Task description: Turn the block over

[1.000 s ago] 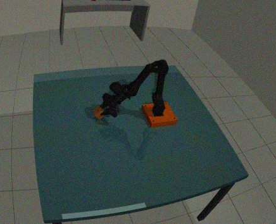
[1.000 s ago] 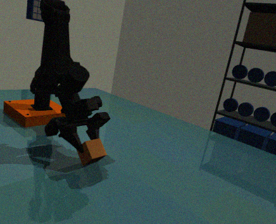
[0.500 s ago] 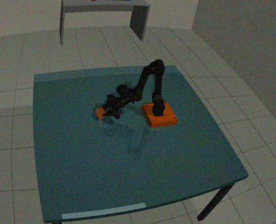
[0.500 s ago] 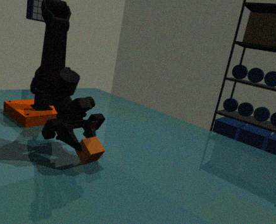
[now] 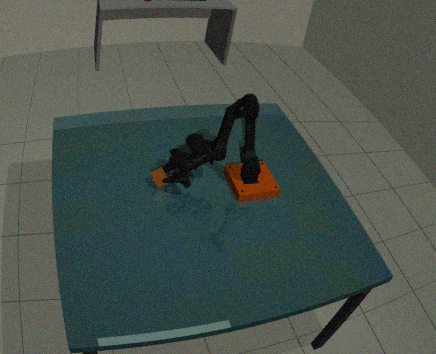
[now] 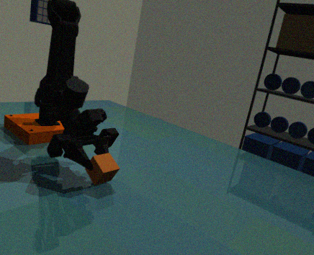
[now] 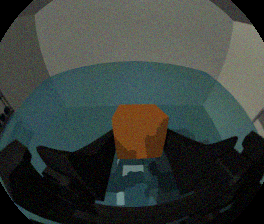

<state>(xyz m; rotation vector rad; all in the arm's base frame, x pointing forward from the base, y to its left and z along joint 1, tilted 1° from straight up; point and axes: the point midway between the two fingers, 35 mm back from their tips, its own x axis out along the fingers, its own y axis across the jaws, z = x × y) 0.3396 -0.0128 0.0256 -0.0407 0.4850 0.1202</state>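
My gripper tip is 10 mm above the orange block.
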